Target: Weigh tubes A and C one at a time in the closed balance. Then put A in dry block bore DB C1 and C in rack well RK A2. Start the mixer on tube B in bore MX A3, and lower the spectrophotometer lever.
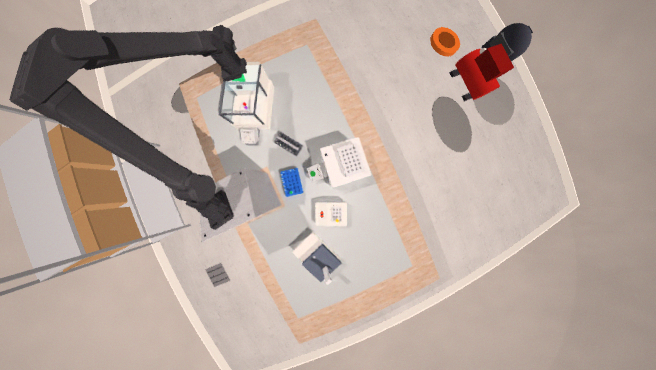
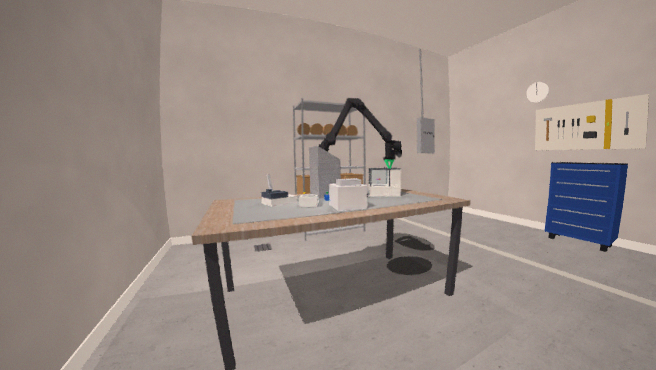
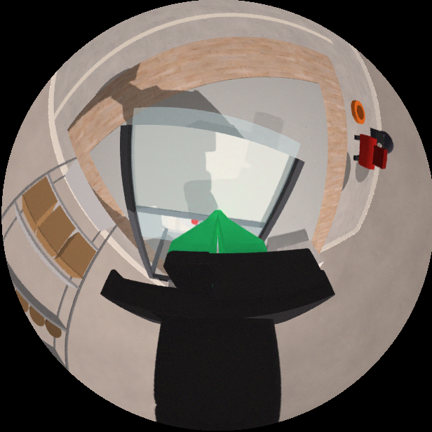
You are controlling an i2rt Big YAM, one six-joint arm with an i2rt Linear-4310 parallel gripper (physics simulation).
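Where they show: gripper, fingertip midpoint: (image 1: 244, 80) (image 2: 389, 168); arm's base, origin of the base link: (image 1: 219, 210) (image 2: 321, 152).
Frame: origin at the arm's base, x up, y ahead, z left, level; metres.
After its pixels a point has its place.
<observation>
My gripper (image 1: 240, 79) @[x -0.142, y 0.315, z 0.444 m] (image 2: 389, 166) @[x -0.142, y 0.315, z 0.444 m] (image 3: 217, 214) is shut, with its green fingertips together and empty, at the top rear of the glass-walled balance (image 1: 267, 112) @[x -0.283, y 0.318, z 0.323 m] (image 2: 385, 191) @[x -0.314, y 0.350, z 0.366 m] (image 3: 127, 165). A red-capped tube (image 1: 244, 105) @[x -0.225, y 0.247, z 0.392 m] (image 3: 194, 221) is inside the balance; its letter is unreadable. A blue rack (image 1: 291, 175) @[x -0.328, y 0.241, z 0.000 m] holds a green-topped tube (image 1: 291, 192) @[x -0.296, y 0.199, z -0.072 m]. A white box (image 1: 327, 222) @[x -0.288, y 0.261, z -0.289 m] (image 2: 308, 201) @[x -0.314, y 0.362, z -0.304 m] with a red control and small bores holds a yellow-topped tube (image 1: 337, 220) @[x -0.263, y 0.308, z -0.303 m]. A larger white block (image 1: 332, 172) @[x -0.215, y 0.410, z -0.106 m] (image 2: 348, 197) @[x -0.278, y 0.565, z -0.151 m] has a grid of bores. The spectrophotometer (image 1: 321, 262) @[x -0.270, y 0.129, z -0.432 m] (image 2: 275, 197) @[x -0.296, y 0.198, z -0.460 m] has a raised lever (image 2: 269, 181) @[x -0.196, y 0.139, z -0.477 m].
A small white unit (image 1: 249, 136) @[x -0.278, y 0.175, z 0.274 m] sits in front of the balance. A black slotted strip (image 1: 288, 143) @[x -0.302, y 0.318, z 0.136 m] lies between it and the white block. A small white box with a green button (image 1: 313, 173) @[x -0.279, y 0.338, z -0.058 m] is beside the blue rack. A grey panel (image 1: 240, 200) @[x 0.001, y 0.085, z -0.016 m] (image 2: 324, 172) @[x -0.158, y 0.119, z -0.045 m] stands near the arm's base.
</observation>
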